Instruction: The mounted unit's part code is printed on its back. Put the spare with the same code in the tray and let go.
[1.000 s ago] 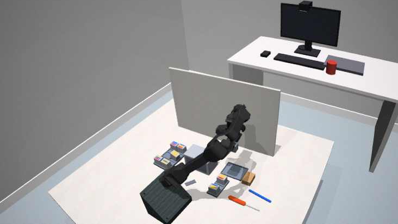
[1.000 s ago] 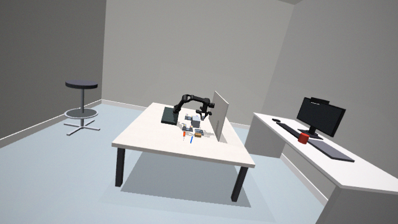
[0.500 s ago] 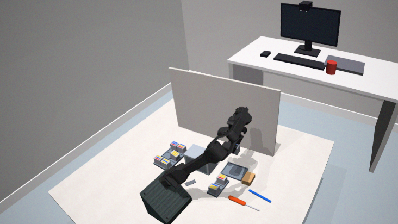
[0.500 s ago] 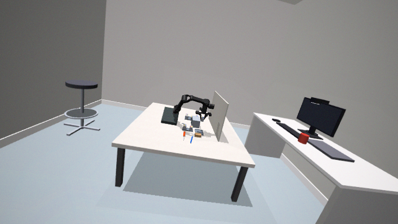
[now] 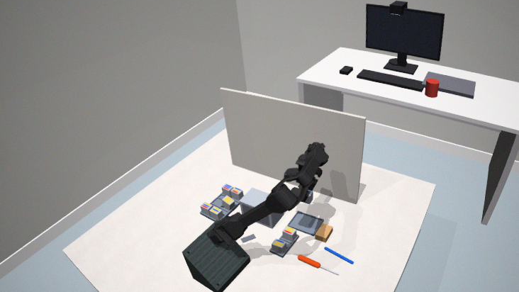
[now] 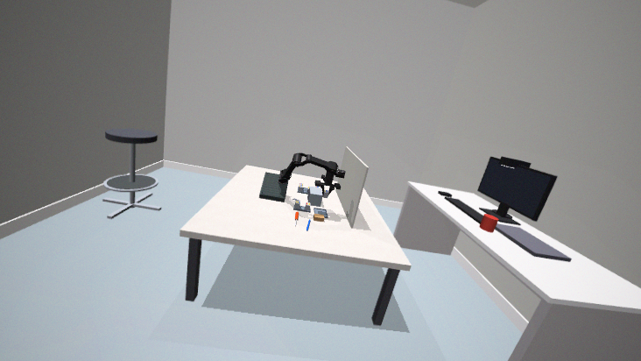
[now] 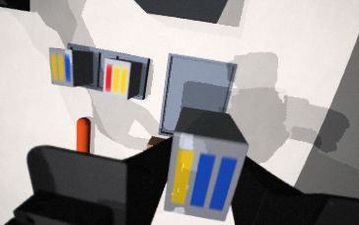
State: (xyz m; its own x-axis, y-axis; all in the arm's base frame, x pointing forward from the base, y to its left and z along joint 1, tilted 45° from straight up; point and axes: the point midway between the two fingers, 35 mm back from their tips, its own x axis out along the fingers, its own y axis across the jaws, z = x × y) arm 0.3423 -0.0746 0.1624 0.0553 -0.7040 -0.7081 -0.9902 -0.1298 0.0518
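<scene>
The tray is 140 mm below my gripper tip and 10 mm behind it. Also, from my gripper tip: tan block (130 mm below, 100 mm to the right, 20 mm behind); grey mounted unit (190 mm to the left, 100 mm below, 70 mm behind); grey spare block (20 mm above).
</scene>
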